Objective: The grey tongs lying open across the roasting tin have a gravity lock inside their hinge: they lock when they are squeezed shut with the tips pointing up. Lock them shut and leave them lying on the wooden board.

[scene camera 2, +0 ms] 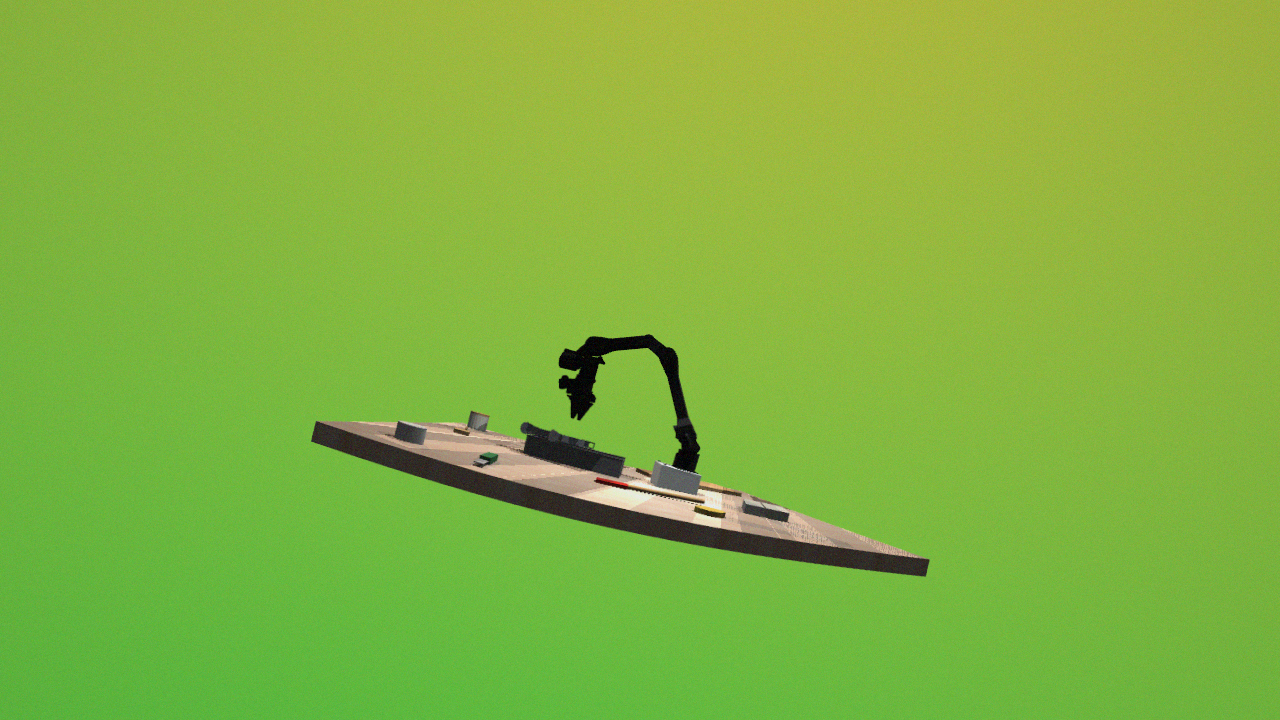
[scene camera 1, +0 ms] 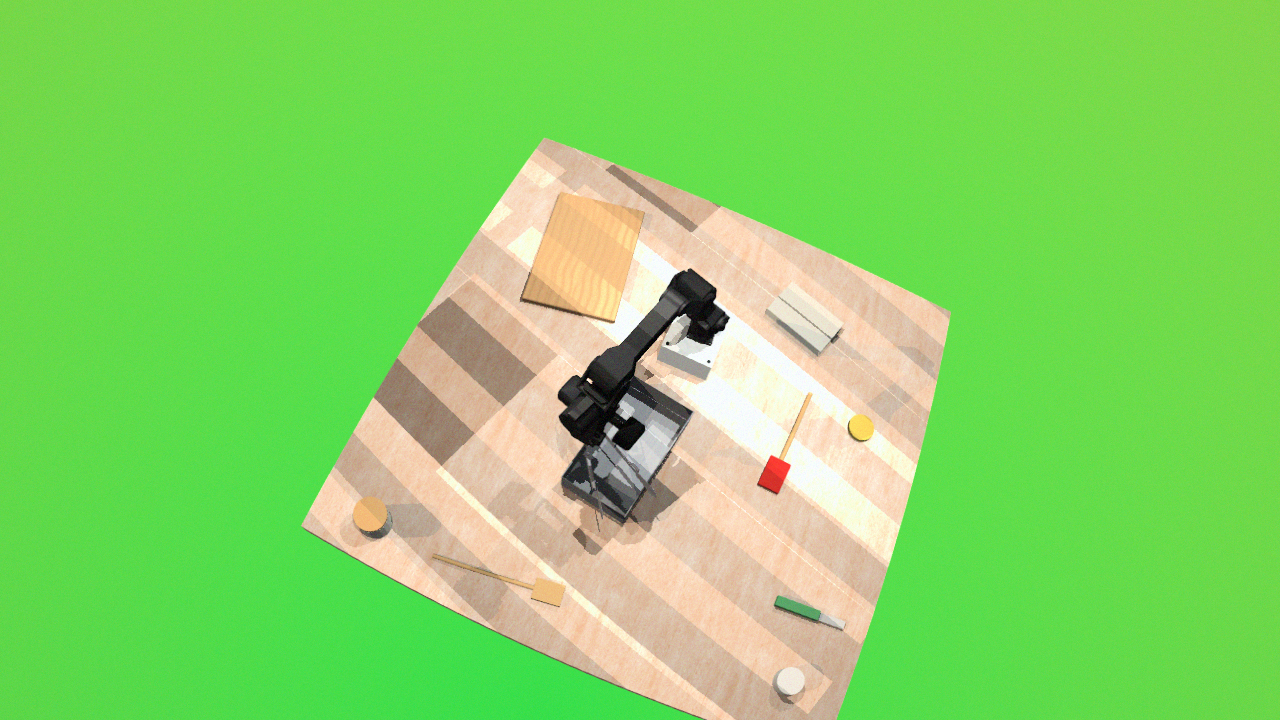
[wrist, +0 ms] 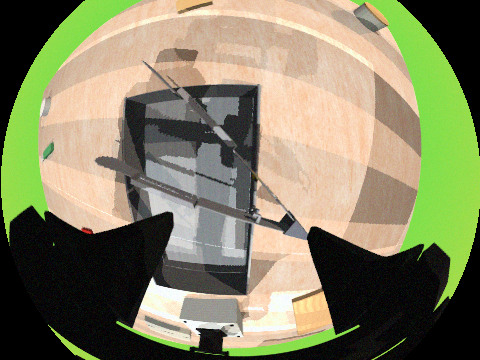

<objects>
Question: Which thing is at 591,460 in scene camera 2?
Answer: A roasting tin.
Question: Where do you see a green-handled knife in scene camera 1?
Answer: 797,608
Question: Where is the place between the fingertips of my gripper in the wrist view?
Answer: At 243,228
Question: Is my gripper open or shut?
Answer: Open.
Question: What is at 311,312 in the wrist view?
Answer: A wooden board.
</objects>
